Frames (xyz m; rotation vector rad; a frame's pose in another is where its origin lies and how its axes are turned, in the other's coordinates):
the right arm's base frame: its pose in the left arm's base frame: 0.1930 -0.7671 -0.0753 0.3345 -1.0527 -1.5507
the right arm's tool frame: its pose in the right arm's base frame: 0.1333 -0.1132 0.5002 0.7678 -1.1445 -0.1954
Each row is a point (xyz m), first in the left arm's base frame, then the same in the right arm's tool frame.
Working: the left arm's base frame: its pose in the right arm's tool frame: -0.3652 0.2595 0.6018 -0.0171 2.5850 1.4137

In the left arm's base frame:
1: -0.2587 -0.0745 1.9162
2: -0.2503 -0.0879 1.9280
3: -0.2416 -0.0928 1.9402
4: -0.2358 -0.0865 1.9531
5: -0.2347 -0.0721 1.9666
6: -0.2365 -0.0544 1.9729
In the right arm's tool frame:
1: 0.2118 1.7976 -0.4208
2: 0.2069 1.8008 -0.4396
3: 0.2009 1.8091 -0.4516
4: 0.1966 1.8238 -0.4542
5: 0.1963 1.8430 -0.4494
6: 0.1973 1.8577 -0.4377

